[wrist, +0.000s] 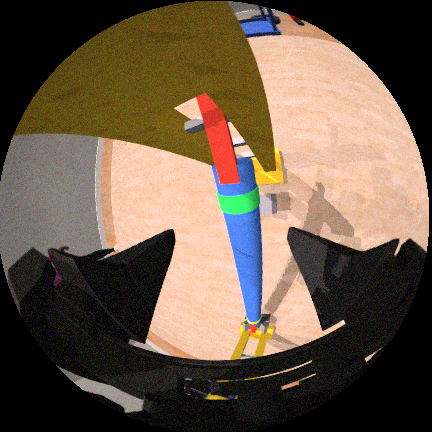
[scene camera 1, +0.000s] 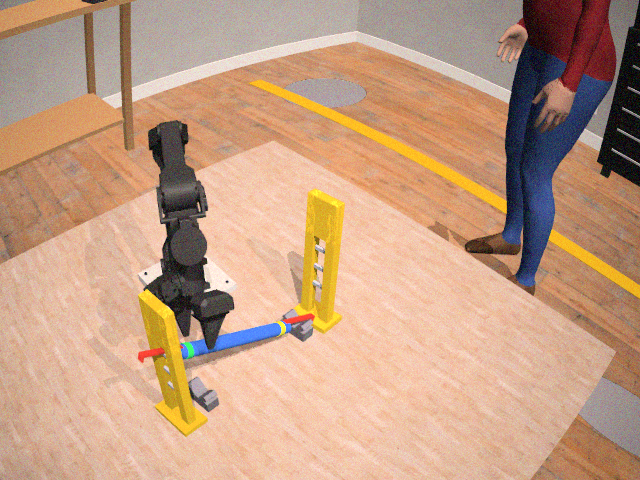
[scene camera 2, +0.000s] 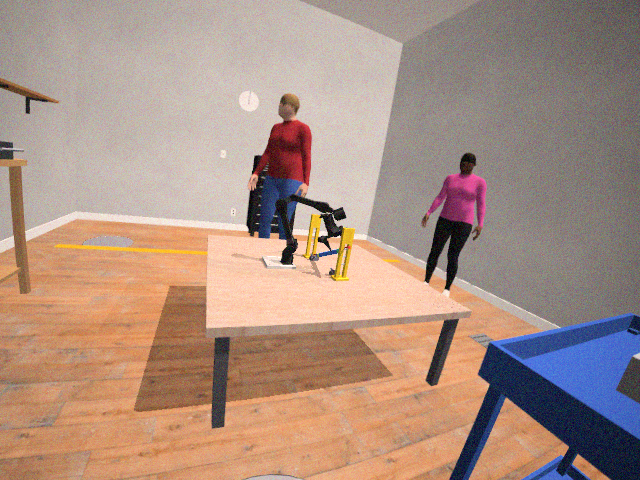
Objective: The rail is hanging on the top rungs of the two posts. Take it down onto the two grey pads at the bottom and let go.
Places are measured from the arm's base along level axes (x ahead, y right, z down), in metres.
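Where they show: gripper, between the fingertips: (wrist: 233, 234) (scene camera 1: 198, 342) (scene camera 2: 337, 248); arm's base, origin of its link: (scene camera 2: 286, 263).
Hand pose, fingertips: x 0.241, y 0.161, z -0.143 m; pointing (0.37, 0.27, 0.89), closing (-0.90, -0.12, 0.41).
Note:
Each offset is from my fingertips to the centre of the thing. "spot": to the spot under its first point. Level surfaces: height alone.
The blue rail @[dx +0.002, dy -0.088, dz +0.056 m] (scene camera 1: 248, 337) (scene camera 2: 327, 253) (wrist: 243, 250) is tilted. Its green-banded end is high, with the red hook through the near yellow post @[dx -0.002, dy +0.074, dz +0.011 m] (scene camera 1: 157, 312) (scene camera 2: 347, 235) (wrist: 125, 75) at about the top rung. Its yellow-banded end is low, at the far grey pad @[dx +0.008, dy -0.264, dz +0.139 m] (scene camera 1: 302, 331) (scene camera 2: 313, 257) beside the foot of the far yellow post @[spot: dx +0.019, dy -0.316, dz -0.106 m] (scene camera 1: 325, 217) (scene camera 2: 314, 222). The near grey pad @[dx +0.000, dy +0.012, dz +0.139 m] (scene camera 1: 203, 395) (wrist: 268, 203) has no rail on it. My gripper (scene camera 1: 199, 341) (wrist: 233, 234) is open and empty, close over the rail near the green band. In the wrist view the rail runs between its fingers; exact height is unclear.
The posts and the arm's white base plate (scene camera 1: 223, 279) (scene camera 2: 271, 262) stand on the wooden table @[dz +0.161 m] (scene camera 1: 413, 361) (scene camera 2: 289, 304). A person in red (scene camera 1: 568, 36) (scene camera 2: 290, 149) and a person in pink (scene camera 2: 465, 198) stand beyond it. A blue cart (scene camera 2: 522, 372) stands at the right in scene camera 2.

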